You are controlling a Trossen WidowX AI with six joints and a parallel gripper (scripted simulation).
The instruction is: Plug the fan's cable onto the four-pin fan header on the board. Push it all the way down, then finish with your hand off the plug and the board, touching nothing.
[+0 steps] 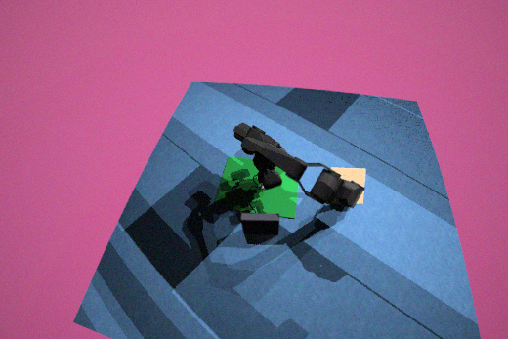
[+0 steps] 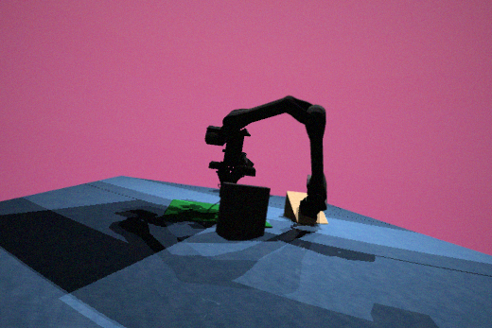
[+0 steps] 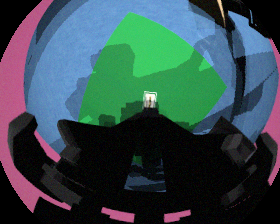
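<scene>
My gripper tip is now 70 mm above the white four-pin header. The rest, counted from my gripper tip: dark fan (40 mm behind, 170 mm to the left, 10 mm below); green board (30 mm ahead, 80 mm below); dark plug (10 mm ahead, 10 mm above).
</scene>
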